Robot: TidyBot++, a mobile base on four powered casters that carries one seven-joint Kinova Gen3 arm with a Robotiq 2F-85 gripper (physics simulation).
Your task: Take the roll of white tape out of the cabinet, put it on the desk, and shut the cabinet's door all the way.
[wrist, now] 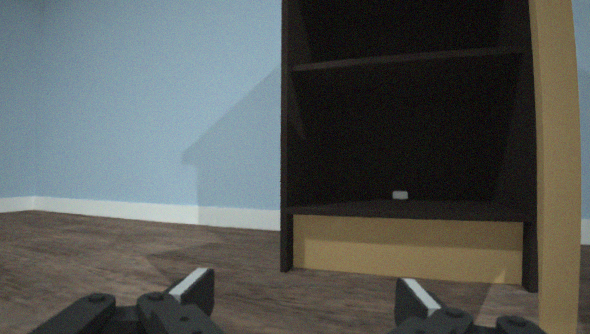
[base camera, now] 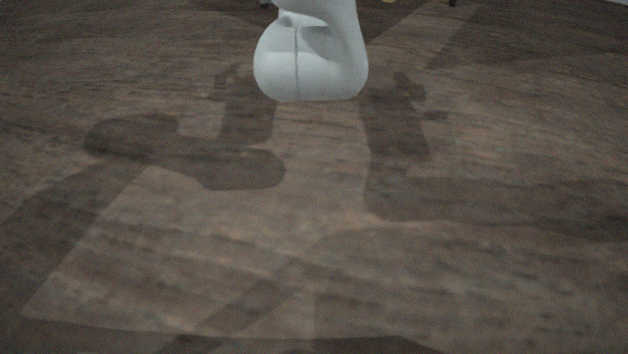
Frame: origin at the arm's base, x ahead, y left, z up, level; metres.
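Seen in the pictures: gripper, fingertip midpoint: (wrist: 303, 294).
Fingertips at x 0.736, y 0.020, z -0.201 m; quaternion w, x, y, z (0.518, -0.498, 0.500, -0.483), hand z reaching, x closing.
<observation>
Pixels of each thing's top centre, then the offset from my fingertips to it. "pt": a spot on its surface instead. Level surfaces: height alone.
- white tape roll, middle of its top: (wrist: 400, 191) dy -0.275, dx +0.969, dz -0.003 m
- cabinet's tan door, surface spot: (wrist: 557, 150) pt dy -0.141, dx +0.030, dz +0.070 m
- wooden floor, its level: dz -0.195 m
The dark cabinet (wrist: 285, 150) stands open in the wrist view, right of the middle. The white tape roll (wrist: 400, 195) lies small and far back on its bottom shelf board, in the shadowed compartment. The cabinet's tan door (wrist: 557, 150) stands swung out at the cabinet's right side. My gripper (wrist: 303, 294) is open and empty, in front of the cabinet and some way short of it, with the roll beyond and a little right of its middle. The gripper's fingers do not show in the base view. The desk cannot be made out in either view.
A middle shelf (wrist: 410, 59) spans the cabinet above the roll, and a tan base panel (wrist: 407, 247) closes the space below. A blue wall (wrist: 140, 100) with a white baseboard is behind. In the base view my white arm (base camera: 312, 65) hangs over the wooden floor (base camera: 320, 200).
</observation>
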